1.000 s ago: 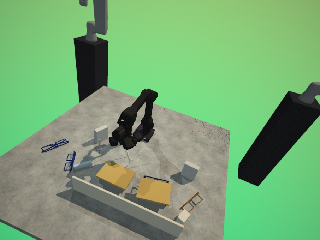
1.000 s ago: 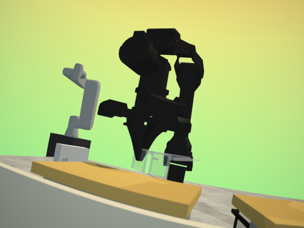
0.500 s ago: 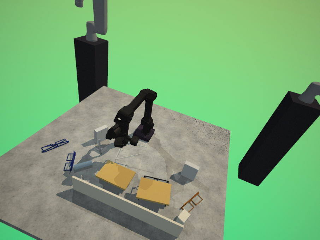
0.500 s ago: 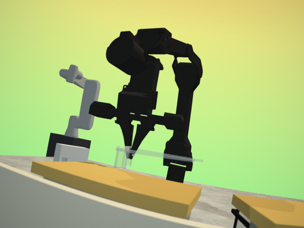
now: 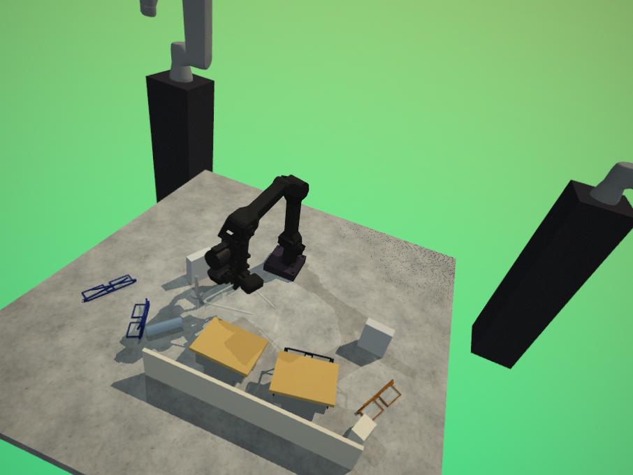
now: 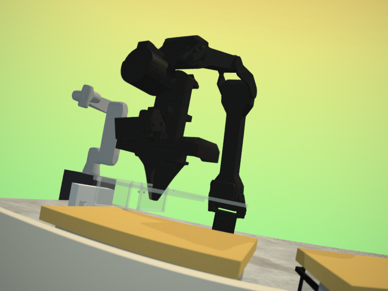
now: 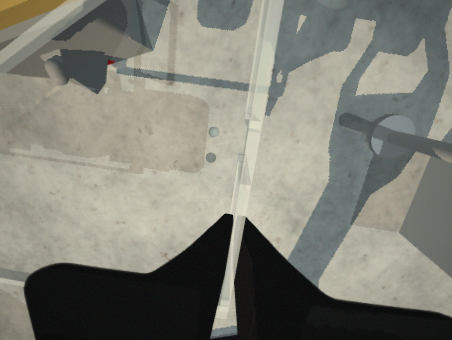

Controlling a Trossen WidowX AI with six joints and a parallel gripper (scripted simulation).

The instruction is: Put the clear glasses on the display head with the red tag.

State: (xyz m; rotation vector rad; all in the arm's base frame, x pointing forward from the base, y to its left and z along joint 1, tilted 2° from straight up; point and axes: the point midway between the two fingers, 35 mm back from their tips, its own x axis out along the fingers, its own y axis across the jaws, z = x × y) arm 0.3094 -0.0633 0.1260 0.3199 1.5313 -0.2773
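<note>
The small post lies 10 mm behind my gripper tip, 150 mm to the right of it and 90 mm below it. Round my gripper tip: cream wall (290 mm ahead, 210 mm to the left, 60 mm below).
</note>
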